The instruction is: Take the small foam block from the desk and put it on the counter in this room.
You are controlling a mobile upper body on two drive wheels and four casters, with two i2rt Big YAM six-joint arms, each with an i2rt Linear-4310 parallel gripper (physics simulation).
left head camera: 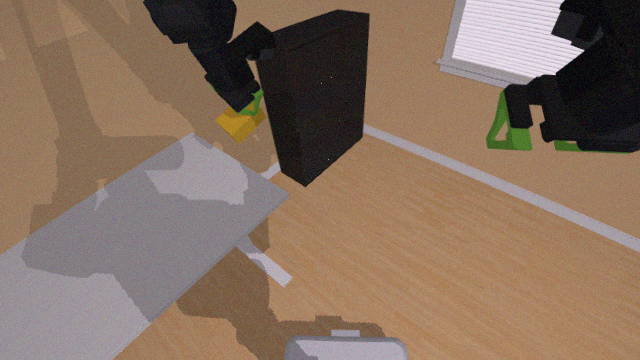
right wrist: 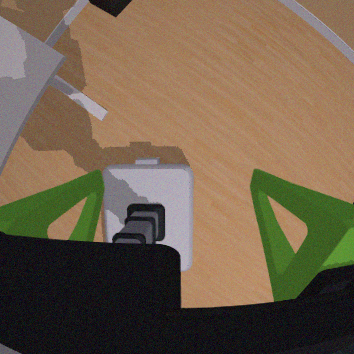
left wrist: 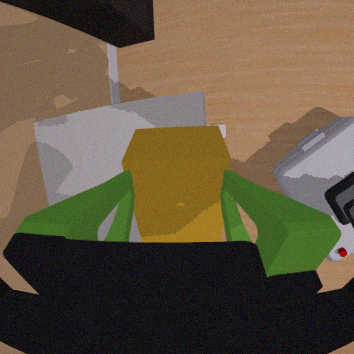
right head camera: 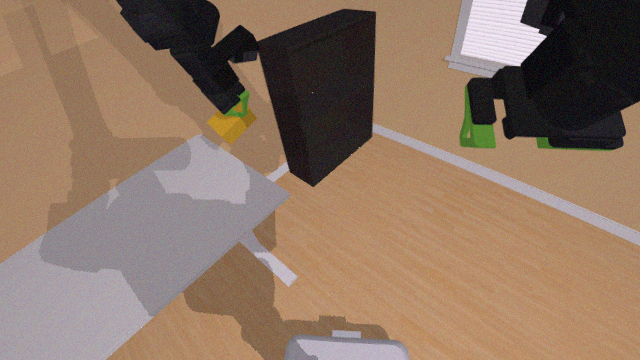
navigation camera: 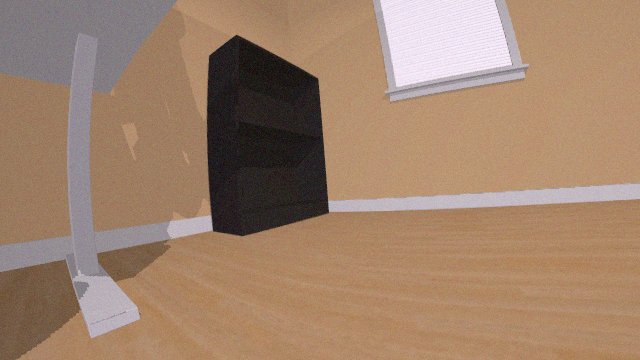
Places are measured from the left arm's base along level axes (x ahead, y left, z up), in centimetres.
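Pixels of known places: left gripper, fingertip midpoint: (left head camera: 247, 107) (left wrist: 176, 176) (right head camera: 237, 108); right gripper, fingertip midpoint: (left head camera: 522, 144) (right wrist: 176, 177) (right head camera: 500, 142).
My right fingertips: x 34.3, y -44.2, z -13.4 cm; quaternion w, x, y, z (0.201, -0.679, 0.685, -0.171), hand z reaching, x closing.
Observation:
Behind a point stands the place of what it marks.
The yellow foam block (left head camera: 239, 128) {x 53.8, y 1.3, z -23.4 cm} (right head camera: 229, 129) {x 53.9, y 1.2, z -23.4 cm} (left wrist: 177, 185) {x 58.6, y 0.3, z -20.7 cm} is held in the air between the green fingers of my left gripper (left head camera: 248, 107) {x 59.1, y 0.2, z -21.3 cm} (right head camera: 237, 110) {x 59.1, y 0.2, z -21.3 cm} (left wrist: 176, 176) {x 59.1, y 0.2, z -21.3 cm}, which is shut on it. In the head views the block appears just beyond the far corner of the grey desk (left head camera: 165, 230) {x 55.5, y 45.8, z -69.0 cm} (right head camera: 170, 230) {x 54.7, y 45.2, z -69.0 cm} (left wrist: 95, 150) {x 85.9, y 41.4, z -69.0 cm}. The desk's underside and a white leg show in the navigation view. My right gripper (left head camera: 542, 142) (right head camera: 516, 142) {x 34.3, y -44.2, z -13.4 cm} (right wrist: 176, 177) {x 34.3, y -44.2, z -13.4 cm} is open, with its fingers wide apart and no object between them. No counter can be made out in these views.
A tall black bookshelf (left head camera: 320, 100) {x 172.6, y -7.6, z -83.0 cm} (right head camera: 330, 100) {x 172.3, y -10.0, z -83.0 cm} (navigation camera: 223, 145) stands near the wall, beyond the desk. The desk's white foot (left head camera: 272, 269) (right head camera: 277, 269) (right wrist: 90, 106) (navigation camera: 105, 300) sticks out over the wooden floor. A window (left head camera: 500, 40) {x 161.3, y -113.7, z -39.8 cm} (navigation camera: 445, 40) {x 152.2, y -125.7, z -29.0 cm} is in the wall at the right. My grey base (left head camera: 345, 350) {x 26.4, y -22.4, z -115.0 cm} (right wrist: 150, 185) {x 20.5, y -25.3, z -115.0 cm} is below.

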